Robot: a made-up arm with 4 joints.
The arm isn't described. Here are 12 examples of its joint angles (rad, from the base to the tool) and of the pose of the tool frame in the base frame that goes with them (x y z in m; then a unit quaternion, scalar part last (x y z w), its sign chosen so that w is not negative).
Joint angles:
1: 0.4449 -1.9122 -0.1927 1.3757
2: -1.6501 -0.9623 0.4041 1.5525
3: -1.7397 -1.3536 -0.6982 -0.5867
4: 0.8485 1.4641 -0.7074 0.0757
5: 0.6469 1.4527 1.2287 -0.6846
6: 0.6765 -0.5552 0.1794 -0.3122
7: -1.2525 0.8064 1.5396 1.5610
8: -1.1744 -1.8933 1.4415 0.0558
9: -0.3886 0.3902 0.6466 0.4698
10: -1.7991 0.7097 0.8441 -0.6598
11: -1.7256 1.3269 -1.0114 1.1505
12: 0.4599 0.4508 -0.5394 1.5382
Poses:
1: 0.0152 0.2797 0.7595 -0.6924 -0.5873 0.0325 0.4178
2: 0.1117 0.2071 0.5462 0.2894 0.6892 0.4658 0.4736
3: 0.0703 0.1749 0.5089 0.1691 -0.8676 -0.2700 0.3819
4: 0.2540 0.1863 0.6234 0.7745 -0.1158 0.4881 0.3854
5: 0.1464 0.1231 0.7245 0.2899 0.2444 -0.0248 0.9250
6: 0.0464 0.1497 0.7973 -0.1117 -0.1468 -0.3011 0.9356
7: 0.0719 0.1699 0.6244 0.0420 0.9276 0.2596 0.2655
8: 0.0775 0.2693 0.7068 -0.1160 0.1132 0.9568 0.2412
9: 0.0401 0.1135 0.6772 0.1273 -0.8350 -0.0792 0.5294
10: 0.0814 0.1092 0.6190 0.2226 -0.8612 0.1278 0.4387
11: 0.0404 0.2026 0.7952 -0.1385 0.1934 -0.9280 0.2868
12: 0.1747 0.0766 0.6937 0.5304 -0.7853 0.1575 0.2779
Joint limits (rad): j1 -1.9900..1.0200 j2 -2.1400..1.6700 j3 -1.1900..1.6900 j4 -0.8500..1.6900
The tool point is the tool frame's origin. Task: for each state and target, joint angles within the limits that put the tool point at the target. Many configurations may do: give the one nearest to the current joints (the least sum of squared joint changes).
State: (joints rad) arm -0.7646 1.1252 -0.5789 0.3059
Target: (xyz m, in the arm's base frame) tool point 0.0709 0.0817 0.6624
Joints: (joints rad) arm -1.0381 0.4814 0.2482 0.3850
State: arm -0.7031 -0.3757 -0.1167 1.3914
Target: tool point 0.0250 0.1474 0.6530
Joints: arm -0.4145 -0.0653 0.7164 1.5575
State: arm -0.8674 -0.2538 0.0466 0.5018
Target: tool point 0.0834 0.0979 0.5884
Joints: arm -1.5245 -0.0651 0.1142 0.6560
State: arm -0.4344 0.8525 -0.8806 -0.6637
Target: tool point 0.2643 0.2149 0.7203
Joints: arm 0.3445 1.4077 -1.1138 -0.5456
